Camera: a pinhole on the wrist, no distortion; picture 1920 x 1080 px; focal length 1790.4 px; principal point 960.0 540.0 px. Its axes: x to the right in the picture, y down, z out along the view. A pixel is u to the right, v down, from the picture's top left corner.
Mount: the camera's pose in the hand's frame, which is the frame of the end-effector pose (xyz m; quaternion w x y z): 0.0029 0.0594 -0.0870 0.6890 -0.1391 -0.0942 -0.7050
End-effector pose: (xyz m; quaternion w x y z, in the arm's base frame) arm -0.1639 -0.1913 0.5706 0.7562 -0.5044 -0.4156 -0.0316
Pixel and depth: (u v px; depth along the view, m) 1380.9 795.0 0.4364
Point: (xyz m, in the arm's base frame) -0.2674 0.1728 0.6083
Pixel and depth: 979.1 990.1 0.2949
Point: -0.1432 0.0660 0.5514
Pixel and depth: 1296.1 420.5 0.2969
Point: -0.2408 0.0279 0.5266
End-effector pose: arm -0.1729 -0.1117 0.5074 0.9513 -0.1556 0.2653 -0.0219
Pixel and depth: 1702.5 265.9 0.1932
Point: -0.1245 -0.0299 0.6000
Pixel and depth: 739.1 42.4 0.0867
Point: -0.1937 -0.0183 0.4788
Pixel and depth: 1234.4 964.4 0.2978
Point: 0.0067 0.0401 0.5933
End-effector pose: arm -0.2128 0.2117 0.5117 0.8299 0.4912 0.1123 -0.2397
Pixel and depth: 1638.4 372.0 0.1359
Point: -0.1888 0.1833 0.5833
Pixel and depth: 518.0 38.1 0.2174
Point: -0.1619 0.2070 0.7202
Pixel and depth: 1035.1 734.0 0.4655
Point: -0.0614 -0.0448 0.7963
